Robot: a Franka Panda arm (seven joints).
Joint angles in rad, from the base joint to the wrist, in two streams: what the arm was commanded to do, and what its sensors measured. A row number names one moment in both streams.
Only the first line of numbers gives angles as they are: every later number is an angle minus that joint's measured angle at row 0.
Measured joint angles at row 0: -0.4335, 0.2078, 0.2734, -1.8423, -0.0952, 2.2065, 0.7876
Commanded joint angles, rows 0 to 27: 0.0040, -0.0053, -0.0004, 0.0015, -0.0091, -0.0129, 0.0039; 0.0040, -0.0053, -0.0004, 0.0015, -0.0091, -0.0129, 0.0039; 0.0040, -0.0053, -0.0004, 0.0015, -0.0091, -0.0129, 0.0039; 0.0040, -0.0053, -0.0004, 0.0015, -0.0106, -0.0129, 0.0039; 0.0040, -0.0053, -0.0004, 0.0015, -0.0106, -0.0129, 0.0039; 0.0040, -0.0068, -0.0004, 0.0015, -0.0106, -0.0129, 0.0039; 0.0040, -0.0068, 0.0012, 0.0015, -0.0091, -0.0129, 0.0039; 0.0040, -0.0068, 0.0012, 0.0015, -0.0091, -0.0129, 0.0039; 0.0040, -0.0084, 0.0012, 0.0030, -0.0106, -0.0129, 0.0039; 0.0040, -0.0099, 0.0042, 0.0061, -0.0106, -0.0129, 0.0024; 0.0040, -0.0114, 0.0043, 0.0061, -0.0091, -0.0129, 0.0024; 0.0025, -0.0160, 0.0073, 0.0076, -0.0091, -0.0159, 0.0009; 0.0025, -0.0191, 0.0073, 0.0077, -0.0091, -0.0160, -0.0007; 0.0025, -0.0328, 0.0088, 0.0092, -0.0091, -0.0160, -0.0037; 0.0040, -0.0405, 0.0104, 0.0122, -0.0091, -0.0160, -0.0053; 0.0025, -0.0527, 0.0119, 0.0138, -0.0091, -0.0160, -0.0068; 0.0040, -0.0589, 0.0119, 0.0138, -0.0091, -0.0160, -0.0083; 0.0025, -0.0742, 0.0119, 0.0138, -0.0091, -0.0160, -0.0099; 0.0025, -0.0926, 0.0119, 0.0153, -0.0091, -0.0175, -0.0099; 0.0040, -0.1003, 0.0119, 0.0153, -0.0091, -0.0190, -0.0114; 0.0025, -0.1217, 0.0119, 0.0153, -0.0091, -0.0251, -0.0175; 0.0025, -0.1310, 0.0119, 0.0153, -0.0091, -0.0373, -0.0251; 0.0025, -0.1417, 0.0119, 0.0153, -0.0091, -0.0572, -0.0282; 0.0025, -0.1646, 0.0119, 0.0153, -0.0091, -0.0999, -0.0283; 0.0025, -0.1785, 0.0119, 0.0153, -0.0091, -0.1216, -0.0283; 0.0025, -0.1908, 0.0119, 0.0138, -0.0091, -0.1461, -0.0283; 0.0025, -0.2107, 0.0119, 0.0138, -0.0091, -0.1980, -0.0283; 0.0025, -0.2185, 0.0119, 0.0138, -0.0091, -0.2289, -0.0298
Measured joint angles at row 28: 0.0039, -0.1480, 0.0090, 0.0221, -0.0002, -0.1002, -0.0127
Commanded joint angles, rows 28 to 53: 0.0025, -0.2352, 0.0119, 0.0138, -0.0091, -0.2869, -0.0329; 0.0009, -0.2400, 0.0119, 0.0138, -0.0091, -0.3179, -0.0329; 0.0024, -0.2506, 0.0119, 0.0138, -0.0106, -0.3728, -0.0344; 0.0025, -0.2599, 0.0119, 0.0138, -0.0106, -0.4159, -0.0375; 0.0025, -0.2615, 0.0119, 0.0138, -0.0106, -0.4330, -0.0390; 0.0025, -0.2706, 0.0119, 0.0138, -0.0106, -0.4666, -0.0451; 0.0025, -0.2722, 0.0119, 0.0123, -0.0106, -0.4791, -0.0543; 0.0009, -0.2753, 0.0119, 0.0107, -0.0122, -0.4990, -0.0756; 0.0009, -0.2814, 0.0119, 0.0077, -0.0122, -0.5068, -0.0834; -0.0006, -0.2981, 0.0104, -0.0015, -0.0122, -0.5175, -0.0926; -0.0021, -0.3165, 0.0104, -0.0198, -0.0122, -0.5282, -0.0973; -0.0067, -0.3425, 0.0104, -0.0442, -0.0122, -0.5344, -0.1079; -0.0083, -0.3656, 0.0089, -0.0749, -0.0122, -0.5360, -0.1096; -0.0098, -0.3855, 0.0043, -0.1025, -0.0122, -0.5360, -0.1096; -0.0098, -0.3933, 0.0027, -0.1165, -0.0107, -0.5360, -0.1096; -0.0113, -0.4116, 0.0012, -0.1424, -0.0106, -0.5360, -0.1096; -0.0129, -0.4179, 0.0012, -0.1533, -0.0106, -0.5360, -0.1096; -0.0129, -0.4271, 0.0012, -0.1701, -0.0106, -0.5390, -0.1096; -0.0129, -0.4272, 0.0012, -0.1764, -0.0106, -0.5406, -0.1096; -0.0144, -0.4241, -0.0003, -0.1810, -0.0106, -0.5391, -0.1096; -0.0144, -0.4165, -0.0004, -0.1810, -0.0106, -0.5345, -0.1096; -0.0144, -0.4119, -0.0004, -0.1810, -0.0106, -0.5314, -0.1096; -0.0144, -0.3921, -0.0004, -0.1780, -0.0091, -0.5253, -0.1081; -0.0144, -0.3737, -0.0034, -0.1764, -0.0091, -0.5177, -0.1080; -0.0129, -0.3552, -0.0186, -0.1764, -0.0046, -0.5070, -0.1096; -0.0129, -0.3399, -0.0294, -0.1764, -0.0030, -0.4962, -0.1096
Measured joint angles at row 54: -0.0071, -0.3835, -0.0052, -0.1752, -0.0006, -0.5313, -0.0893
